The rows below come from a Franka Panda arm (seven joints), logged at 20 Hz.
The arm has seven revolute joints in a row. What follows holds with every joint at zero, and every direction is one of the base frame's.
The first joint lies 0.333 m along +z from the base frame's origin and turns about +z.
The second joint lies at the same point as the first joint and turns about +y.
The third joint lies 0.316 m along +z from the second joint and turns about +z.
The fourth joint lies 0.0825 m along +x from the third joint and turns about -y.
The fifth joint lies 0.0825 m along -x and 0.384 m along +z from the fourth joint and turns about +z.
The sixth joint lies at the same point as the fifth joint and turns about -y.
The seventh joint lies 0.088 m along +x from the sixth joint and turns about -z.
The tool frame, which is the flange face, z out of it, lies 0.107 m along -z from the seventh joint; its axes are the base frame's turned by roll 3.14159, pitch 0 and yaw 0 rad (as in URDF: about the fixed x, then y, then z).
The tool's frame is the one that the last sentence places.
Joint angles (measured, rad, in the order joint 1, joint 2, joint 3, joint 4, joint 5, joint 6, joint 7), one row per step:
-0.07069 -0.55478 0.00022 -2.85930 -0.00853 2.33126 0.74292
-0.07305 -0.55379 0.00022 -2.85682 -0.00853 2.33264 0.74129
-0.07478 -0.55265 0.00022 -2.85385 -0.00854 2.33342 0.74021
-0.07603 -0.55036 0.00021 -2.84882 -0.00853 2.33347 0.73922
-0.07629 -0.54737 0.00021 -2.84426 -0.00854 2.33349 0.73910
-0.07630 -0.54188 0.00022 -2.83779 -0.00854 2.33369 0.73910
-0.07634 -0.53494 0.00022 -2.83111 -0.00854 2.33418 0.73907
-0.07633 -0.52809 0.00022 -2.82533 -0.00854 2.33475 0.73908
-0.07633 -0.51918 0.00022 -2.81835 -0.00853 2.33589 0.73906
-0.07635 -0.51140 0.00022 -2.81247 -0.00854 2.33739 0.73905
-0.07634 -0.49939 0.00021 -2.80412 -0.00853 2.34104 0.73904
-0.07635 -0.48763 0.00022 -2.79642 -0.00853 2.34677 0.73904
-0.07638 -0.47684 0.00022 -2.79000 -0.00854 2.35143 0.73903
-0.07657 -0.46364 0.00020 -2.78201 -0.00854 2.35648 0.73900
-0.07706 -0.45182 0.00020 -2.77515 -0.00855 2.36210 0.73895
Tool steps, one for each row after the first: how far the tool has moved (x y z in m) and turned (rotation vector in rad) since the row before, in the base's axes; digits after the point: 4 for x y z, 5 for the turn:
0.0008 -0.0009 0.0009 -0.00024 -0.00285 -0.00072
0.0009 -0.0007 0.0010 -0.00023 -0.00259 -0.00064
0.0015 -0.0005 0.0014 -0.00023 -0.00277 -0.00027
0.0014 -0.0002 0.0010 -0.00013 -0.00158 -0.00013
0.0020 -0.0002 0.0010 -0.00009 -0.00118 0.00000
0.0021 -0.0002 0.0006 -0.00001 -0.00023 -0.00001
0.0019 -0.0001 0.0002 0.00004 0.00050 0.00000
0.0023 -0.0002 0.0000 0.00007 0.00079 0.00002
0.0020 -0.0002 0.0000 0.00003 0.00040 0.00001
0.0031 -0.0002 -0.0003 0.00004 0.00001 0.00003
0.0031 -0.0002 -0.0003 -0.00010 -0.00167 0.00004
0.0026 -0.0002 -0.0007 0.00000 -0.00029 0.00002
0.0031 -0.0003 -0.0009 0.00005 0.00016 -0.00014
0.0028 -0.0004 -0.0008 -0.00002 -0.00066 -0.00040

